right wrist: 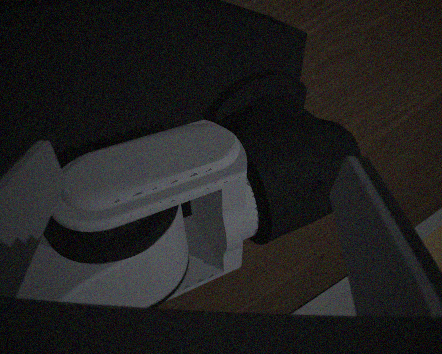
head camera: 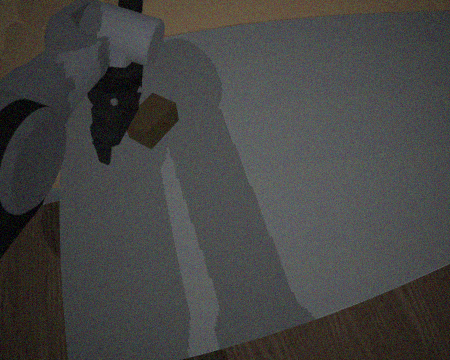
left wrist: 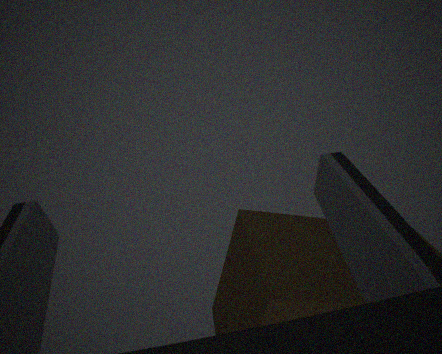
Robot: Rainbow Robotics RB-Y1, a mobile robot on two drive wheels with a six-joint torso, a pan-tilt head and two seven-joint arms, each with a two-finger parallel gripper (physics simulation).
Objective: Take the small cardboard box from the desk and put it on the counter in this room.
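Frame: origin at the robot's base, x ahead, y left, z up, level; metres.
Seen in the pictures: left gripper, fingertip midpoint: (head camera: 116, 140) (left wrist: 186, 195); right gripper, fingertip midpoint: (right wrist: 197, 168).
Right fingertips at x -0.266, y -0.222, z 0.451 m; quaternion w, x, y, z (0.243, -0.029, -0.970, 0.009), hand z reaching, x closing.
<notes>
Offsets run from my right fingertips to a thing's top centre. "spot": to the spot under its first point. Level surfaces: height alone.
The small brown cardboard box {0.360 m left, 0.960 m ahead, 0.320 m up} (head camera: 152, 122) (left wrist: 280, 265) rests on the grey desk {0.270 m up} (head camera: 340, 150) (left wrist: 165, 90), toward the upper left in the head view. My left gripper (head camera: 104, 156) (left wrist: 186, 195) is open, pointing down just left of the box in the head view. In the left wrist view the box shows at the lower right, partly hidden behind the right-hand finger and the dark gripper body; whether they touch is unclear. My right gripper (right wrist: 197, 168) is open, with no box between its fingers. The counter cannot be made out in these views.
Dark wooden floor {0.450 m down} (head camera: 380, 320) (right wrist: 390, 95) lies beyond the desk's lower edge, and a tan surface (head camera: 300, 12) beyond its top edge. White and black robot parts {spot: 0.123 m left, 0.010 m back, 0.148 m down} (right wrist: 155, 170) fill much of the right wrist view. Arm shadows fall across the desk.
</notes>
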